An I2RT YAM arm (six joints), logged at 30 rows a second.
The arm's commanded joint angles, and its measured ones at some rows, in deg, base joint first. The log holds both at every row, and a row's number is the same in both.
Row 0, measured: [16.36 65.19 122.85 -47.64 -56.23 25.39]
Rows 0 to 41, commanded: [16.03 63.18 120.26 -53.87 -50.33 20.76]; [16.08 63.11 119.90 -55.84 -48.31 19.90]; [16.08 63.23 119.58 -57.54 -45.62 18.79]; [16.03 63.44 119.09 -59.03 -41.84 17.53]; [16.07 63.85 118.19 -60.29 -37.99 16.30]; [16.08 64.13 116.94 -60.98 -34.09 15.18]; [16.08 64.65 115.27 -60.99 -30.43 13.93]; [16.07 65.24 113.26 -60.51 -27.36 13.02]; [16.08 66.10 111.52 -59.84 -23.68 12.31]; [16.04 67.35 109.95 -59.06 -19.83 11.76]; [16.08 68.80 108.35 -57.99 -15.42 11.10]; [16.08 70.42 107.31 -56.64 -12.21 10.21]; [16.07 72.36 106.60 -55.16 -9.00 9.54]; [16.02 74.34 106.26 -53.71 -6.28 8.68]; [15.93 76.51 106.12 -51.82 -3.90 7.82]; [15.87 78.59 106.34 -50.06 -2.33 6.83]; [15.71 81.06 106.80 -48.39 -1.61 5.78]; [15.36 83.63 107.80 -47.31 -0.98 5.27]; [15.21 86.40 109.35 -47.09 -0.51 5.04]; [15.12 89.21 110.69 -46.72 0.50 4.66]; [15.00 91.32 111.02 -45.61 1.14 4.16]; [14.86 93.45 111.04 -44.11 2.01 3.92]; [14.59 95.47 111.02 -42.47 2.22 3.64]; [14.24 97.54 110.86 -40.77 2.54 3.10]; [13.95 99.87 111.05 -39.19 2.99 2.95]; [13.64 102.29 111.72 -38.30 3.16 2.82]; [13.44 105.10 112.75 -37.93 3.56 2.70]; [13.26 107.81 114.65 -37.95 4.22 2.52]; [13.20 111.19 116.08 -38.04 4.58 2.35]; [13.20 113.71 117.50 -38.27 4.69 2.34]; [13.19 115.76 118.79 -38.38 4.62 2.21]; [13.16 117.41 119.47 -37.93 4.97 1.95]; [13.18 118.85 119.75 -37.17 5.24 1.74]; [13.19 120.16 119.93 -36.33 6.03 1.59]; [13.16 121.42 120.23 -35.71 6.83 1.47]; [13.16 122.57 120.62 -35.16 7.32 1.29]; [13.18 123.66 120.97 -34.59 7.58 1.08]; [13.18 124.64 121.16 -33.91 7.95 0.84]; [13.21 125.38 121.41 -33.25 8.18 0.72]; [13.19 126.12 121.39 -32.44 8.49 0.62]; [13.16 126.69 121.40 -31.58 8.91 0.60]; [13.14 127.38 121.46 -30.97 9.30 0.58]
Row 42, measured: [13.93 125.75 118.61 -35.75 6.31 1.50]
